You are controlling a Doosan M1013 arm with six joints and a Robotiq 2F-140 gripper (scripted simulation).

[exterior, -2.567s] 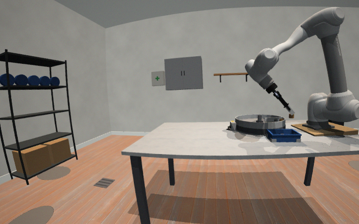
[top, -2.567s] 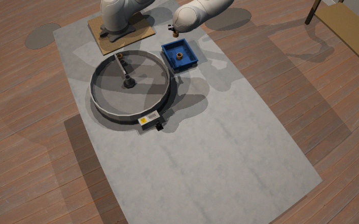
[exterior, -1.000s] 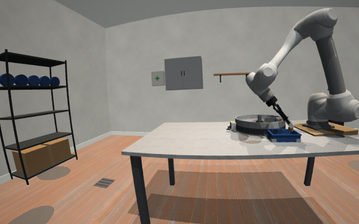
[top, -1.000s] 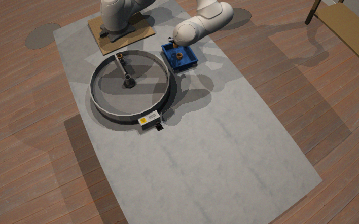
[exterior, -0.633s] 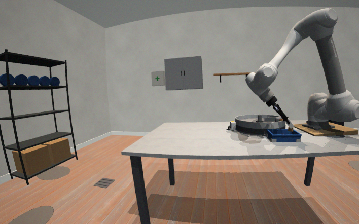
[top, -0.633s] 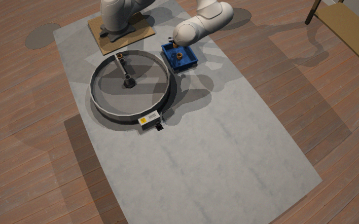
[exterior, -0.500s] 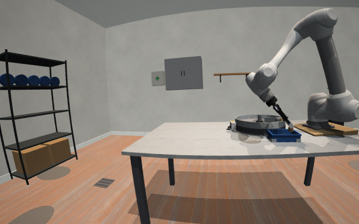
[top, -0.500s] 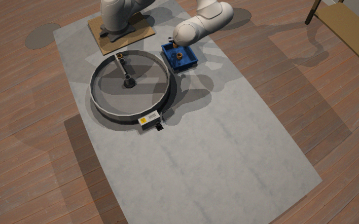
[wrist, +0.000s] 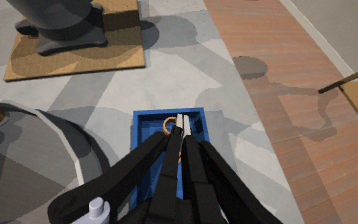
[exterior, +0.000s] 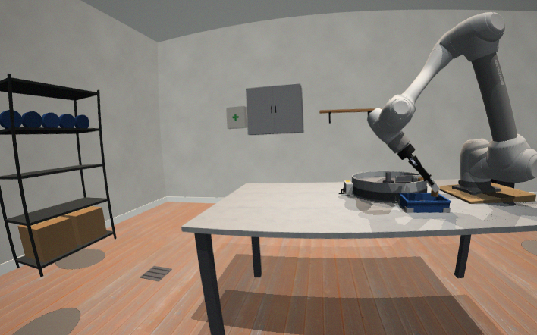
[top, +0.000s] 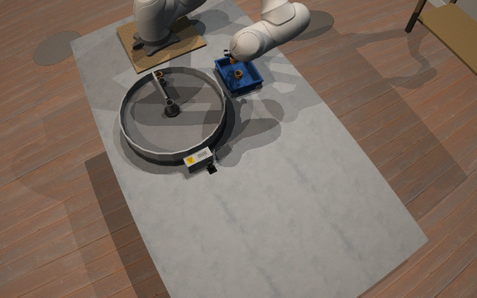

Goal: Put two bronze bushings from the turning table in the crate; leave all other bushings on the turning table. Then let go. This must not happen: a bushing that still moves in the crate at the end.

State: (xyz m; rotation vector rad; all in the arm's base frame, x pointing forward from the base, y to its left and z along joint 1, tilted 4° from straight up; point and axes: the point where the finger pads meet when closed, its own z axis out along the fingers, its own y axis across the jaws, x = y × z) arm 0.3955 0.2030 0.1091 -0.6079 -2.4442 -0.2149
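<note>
My hand is 8 cm above the blue crate, 3 cm short of it and 2 cm to the left of it. Round my hand: round grey turning table: 35 cm to the right, 6 cm ahead, 5 cm below.
</note>
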